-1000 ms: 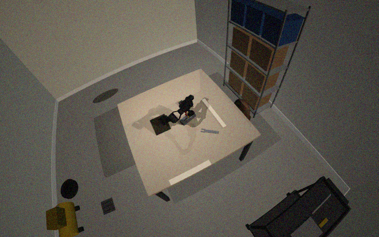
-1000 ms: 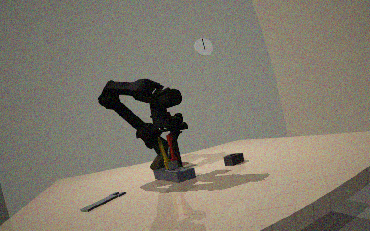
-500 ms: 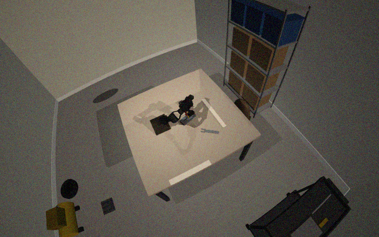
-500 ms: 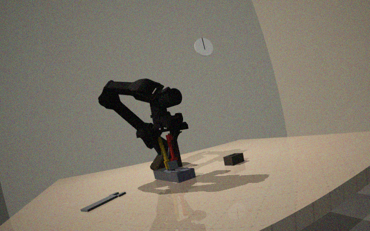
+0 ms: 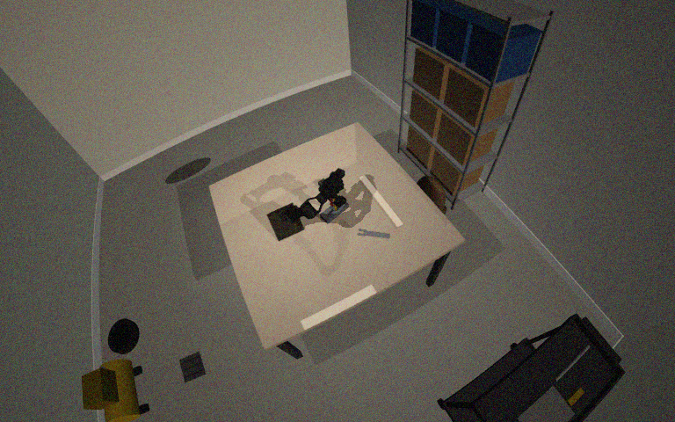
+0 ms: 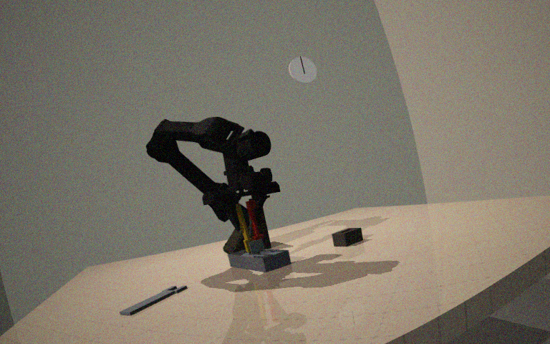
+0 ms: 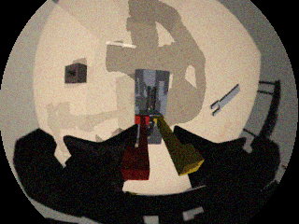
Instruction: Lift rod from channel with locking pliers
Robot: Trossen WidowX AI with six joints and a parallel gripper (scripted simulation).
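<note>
Right now the yellow handle is 10 mm to the right of my gripper tip and 10 mm above it. Also, from my gripper tip: grey channel block 10 mm to the left, 80 mm below; then dark holster 50 mm ahead, 240 mm to the left, 90 mm below; then flat grey forked bar 90 mm ahead, 240 mm to the right, 90 mm below.
</note>
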